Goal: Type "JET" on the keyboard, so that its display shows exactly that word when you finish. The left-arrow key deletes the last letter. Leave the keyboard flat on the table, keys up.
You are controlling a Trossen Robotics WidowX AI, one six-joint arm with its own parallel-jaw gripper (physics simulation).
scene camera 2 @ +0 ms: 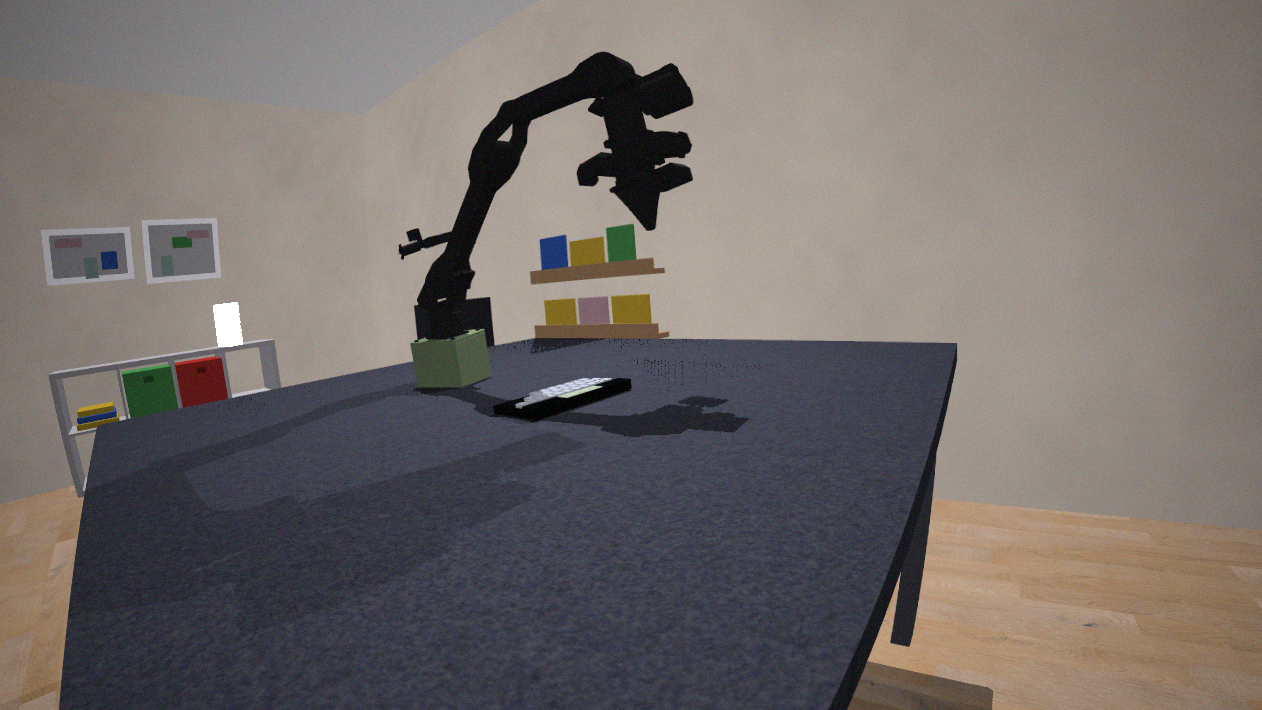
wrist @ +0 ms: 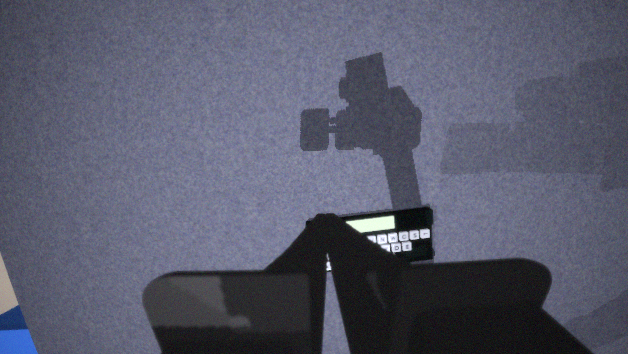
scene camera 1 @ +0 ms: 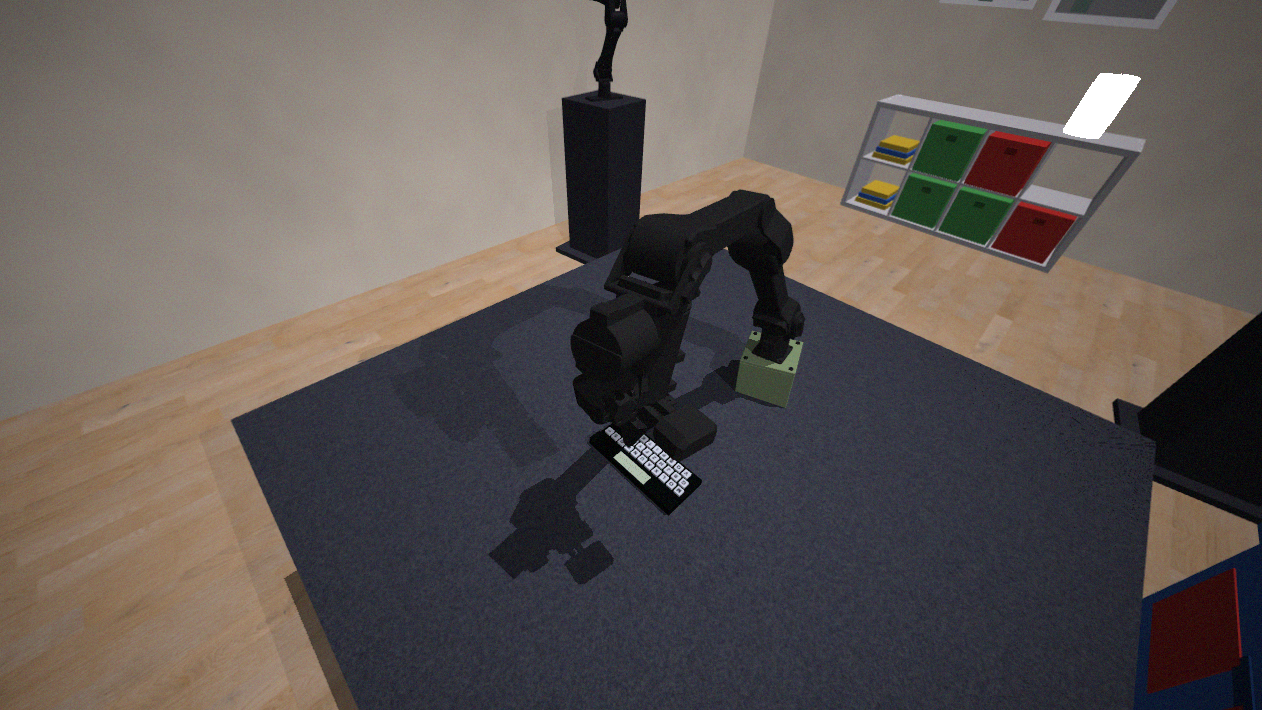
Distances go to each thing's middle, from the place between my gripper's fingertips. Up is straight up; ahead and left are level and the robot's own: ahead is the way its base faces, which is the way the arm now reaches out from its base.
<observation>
My gripper is now 130 mm past the black keyboard (scene camera 1: 667,482), 50 mm to the left of it and 230 mm above it.
</observation>
